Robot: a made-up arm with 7 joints.
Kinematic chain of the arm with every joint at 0, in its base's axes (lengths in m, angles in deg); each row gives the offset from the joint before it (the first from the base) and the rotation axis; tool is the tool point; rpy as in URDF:
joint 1: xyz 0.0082 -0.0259 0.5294 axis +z
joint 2: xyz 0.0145 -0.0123 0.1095 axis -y
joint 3: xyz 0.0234 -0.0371 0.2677 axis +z
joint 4: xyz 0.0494 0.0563 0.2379 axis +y
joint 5: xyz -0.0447 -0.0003 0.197 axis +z
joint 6: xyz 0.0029 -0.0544 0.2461 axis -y
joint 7: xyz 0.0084 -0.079 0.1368 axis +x
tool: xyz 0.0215 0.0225 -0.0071 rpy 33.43 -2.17 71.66
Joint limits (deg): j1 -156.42..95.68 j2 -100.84..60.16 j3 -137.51..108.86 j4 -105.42..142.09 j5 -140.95..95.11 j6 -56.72..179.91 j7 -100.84..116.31
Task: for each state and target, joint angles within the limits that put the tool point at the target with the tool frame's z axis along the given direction. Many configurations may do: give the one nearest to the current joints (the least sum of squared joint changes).
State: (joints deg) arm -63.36 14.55 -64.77 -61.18 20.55 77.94 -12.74
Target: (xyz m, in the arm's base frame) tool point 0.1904 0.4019 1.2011 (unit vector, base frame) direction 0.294 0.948 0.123
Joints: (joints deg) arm -60.88 1.96 -61.58 -76.83 20.09 41.05 0.82
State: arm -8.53 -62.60 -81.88 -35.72 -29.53 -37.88 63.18
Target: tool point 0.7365 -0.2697 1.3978 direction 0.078 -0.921 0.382
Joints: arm -14.24 -46.44 -51.73 -12.75 4.26 -22.17 35.26
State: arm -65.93 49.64 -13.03 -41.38 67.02 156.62 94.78
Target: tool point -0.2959 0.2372 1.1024 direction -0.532 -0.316 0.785
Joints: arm -50.89 21.27 6.32 -88.48 82.08 177.28 67.17
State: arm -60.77 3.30 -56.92 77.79 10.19 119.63 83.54
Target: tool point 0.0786 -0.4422 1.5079 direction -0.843 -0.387 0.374
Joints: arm -29.14 -15.73 -72.89 50.39 12.25 109.59 88.36
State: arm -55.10 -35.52 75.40 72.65 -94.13 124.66 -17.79
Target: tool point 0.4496 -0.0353 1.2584 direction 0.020 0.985 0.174
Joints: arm -81.65 -16.57 82.93 92.73 -103.44 118.47 -5.29
